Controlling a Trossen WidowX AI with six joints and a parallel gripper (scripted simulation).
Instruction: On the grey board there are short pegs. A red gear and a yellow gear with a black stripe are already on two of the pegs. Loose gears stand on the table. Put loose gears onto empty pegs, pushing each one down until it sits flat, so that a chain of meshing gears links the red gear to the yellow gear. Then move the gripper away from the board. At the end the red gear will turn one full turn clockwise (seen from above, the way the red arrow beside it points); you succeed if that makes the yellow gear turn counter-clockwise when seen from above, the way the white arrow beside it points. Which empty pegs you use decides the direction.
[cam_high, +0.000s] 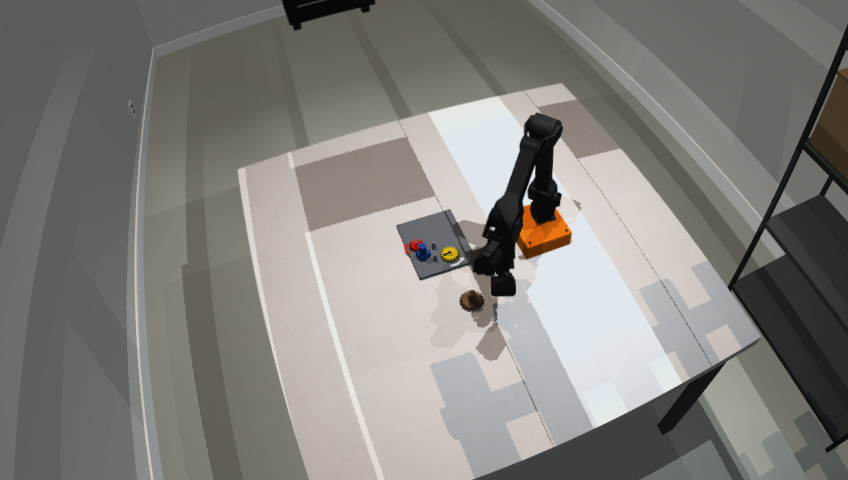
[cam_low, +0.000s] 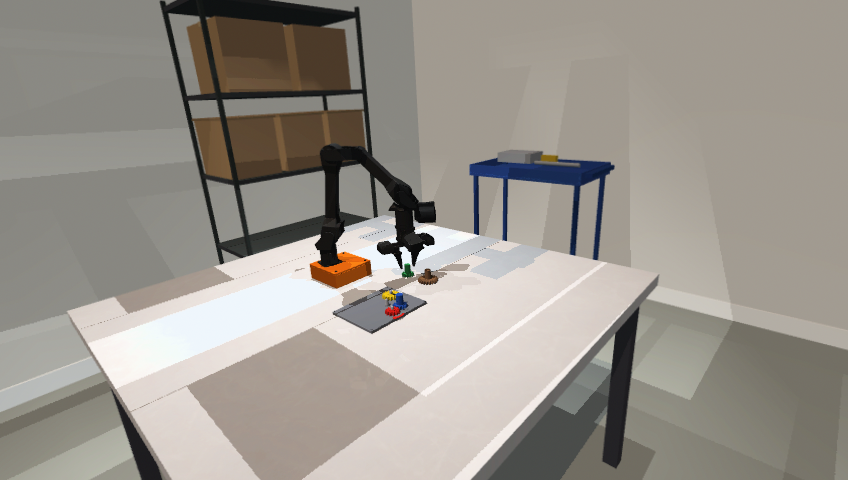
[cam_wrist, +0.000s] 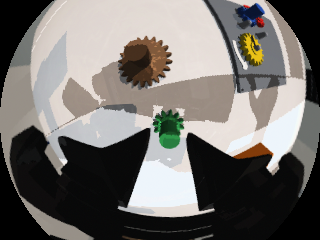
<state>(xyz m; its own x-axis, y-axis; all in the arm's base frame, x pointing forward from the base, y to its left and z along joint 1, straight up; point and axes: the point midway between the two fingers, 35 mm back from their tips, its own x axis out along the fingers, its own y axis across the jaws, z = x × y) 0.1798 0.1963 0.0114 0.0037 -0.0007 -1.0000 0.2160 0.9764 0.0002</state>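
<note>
Right now my gripper tip is 180 mm short of the blue gear and 160 mm to the left of it. Also, from my gripper tip: brown gear: 80 mm ahead, 20 mm to the left, 10 mm below; green gear: 10 mm below; yellow gear: 110 mm ahead, 140 mm to the right, 10 mm below.
</note>
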